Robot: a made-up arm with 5 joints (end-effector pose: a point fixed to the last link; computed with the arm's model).
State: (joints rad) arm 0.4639 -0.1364 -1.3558 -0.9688 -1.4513
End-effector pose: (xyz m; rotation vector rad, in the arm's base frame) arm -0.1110 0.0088 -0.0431 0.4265 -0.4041 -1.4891
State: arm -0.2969 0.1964 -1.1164 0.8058 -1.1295
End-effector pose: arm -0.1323 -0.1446 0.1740 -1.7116 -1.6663 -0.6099
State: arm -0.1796 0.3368 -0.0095 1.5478 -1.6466
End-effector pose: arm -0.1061 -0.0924 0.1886 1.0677 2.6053 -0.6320
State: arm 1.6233 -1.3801 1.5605 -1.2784 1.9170
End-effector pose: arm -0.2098 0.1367 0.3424 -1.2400 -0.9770 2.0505
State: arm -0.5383 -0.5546 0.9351 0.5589 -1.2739
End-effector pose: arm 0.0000 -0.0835 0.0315 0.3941 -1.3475 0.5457
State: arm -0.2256 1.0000 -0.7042 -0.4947 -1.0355
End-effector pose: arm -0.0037 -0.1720 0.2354 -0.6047 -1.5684 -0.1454
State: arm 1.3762 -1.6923 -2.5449 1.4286 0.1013
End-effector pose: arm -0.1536 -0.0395 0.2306 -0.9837 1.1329 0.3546
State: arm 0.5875 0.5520 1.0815 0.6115 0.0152
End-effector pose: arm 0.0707 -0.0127 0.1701 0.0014 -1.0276 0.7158
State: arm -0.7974 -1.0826 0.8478 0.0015 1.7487
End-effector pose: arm -0.1577 -0.1228 -0.0613 -0.2091 2.3124 0.6920
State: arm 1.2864 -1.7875 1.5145 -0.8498 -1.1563
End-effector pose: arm -0.2089 0.0692 0.3975 -2.3273 0.4210 -0.5797
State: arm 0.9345 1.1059 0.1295 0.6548 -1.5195
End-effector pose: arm -0.0574 -0.1471 0.2303 -0.6751 -2.7055 -0.3096
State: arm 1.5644 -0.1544 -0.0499 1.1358 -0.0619
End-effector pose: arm -0.0210 0.0453 0.0825 1.0293 -0.4291 -0.9596
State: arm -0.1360 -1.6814 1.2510 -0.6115 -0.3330
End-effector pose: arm -0.2033 0.1995 0.0590 1.8533 0.4396 1.1165
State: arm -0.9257 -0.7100 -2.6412 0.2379 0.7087
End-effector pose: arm -0.2508 -0.0623 0.0282 -0.0751 -0.2289 -2.9728
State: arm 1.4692 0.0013 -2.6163 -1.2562 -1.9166
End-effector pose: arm -0.1291 0.1656 0.1587 -0.2207 0.7616 -2.4436
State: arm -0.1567 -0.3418 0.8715 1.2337 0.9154
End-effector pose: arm 0.0090 -0.0806 0.0336 -0.0606 -0.0324 0.2800
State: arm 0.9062 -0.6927 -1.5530 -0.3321 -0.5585
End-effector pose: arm -0.2196 0.1312 0.0406 0.7252 0.9916 -1.1532
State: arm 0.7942 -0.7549 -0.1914 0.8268 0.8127
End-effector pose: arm -0.1094 0.0944 -0.0028 0.9300 0.8773 -0.1224
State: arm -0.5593 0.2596 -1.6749 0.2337 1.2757
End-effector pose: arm -0.1533 -0.1778 0.0786 0.4211 0.1311 -1.6247
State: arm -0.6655 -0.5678 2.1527 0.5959 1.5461
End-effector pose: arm -0.0759 -0.0309 -0.0289 -0.8337 1.0444 1.6583
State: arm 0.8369 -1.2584 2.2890 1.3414 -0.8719
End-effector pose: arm -0.0540 0.0830 0.2000 -2.3028 1.3556 1.1120
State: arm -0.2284 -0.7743 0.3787 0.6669 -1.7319
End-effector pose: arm -0.0542 -0.0887 0.0168 0.1345 -1.8131 -0.1454
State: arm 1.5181 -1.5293 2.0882 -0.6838 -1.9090
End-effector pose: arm -0.1806 0.0185 0.3799 -1.7602 0.5304 0.1307
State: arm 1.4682 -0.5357 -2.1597 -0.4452 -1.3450
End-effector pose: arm -0.2293 0.1324 0.1681 0.1815 0.9357 -1.4136
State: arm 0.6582 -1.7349 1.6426 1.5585 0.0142
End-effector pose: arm -0.0801 0.1530 0.1451 2.2219 -0.4751 -0.7508
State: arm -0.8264 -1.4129 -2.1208 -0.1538 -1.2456
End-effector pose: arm -0.2936 -0.0482 0.0965 -1.7867 0.2650 -1.4901
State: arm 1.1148 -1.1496 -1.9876 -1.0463 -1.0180
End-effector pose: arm -0.2730 0.1735 0.2035 0.7425 1.6525 -1.2757
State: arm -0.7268 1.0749 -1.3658 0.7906 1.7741
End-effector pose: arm -0.1198 -0.1388 0.2139 0.0604 -0.6295 -1.2117
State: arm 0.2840 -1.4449 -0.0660 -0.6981 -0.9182
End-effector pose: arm -0.2192 0.1933 0.0275 1.5853 0.7566 -0.2679
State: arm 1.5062 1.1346 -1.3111 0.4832 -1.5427
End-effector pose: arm -0.1455 -0.0796 0.0990 -1.1395 -1.0424 -2.0016
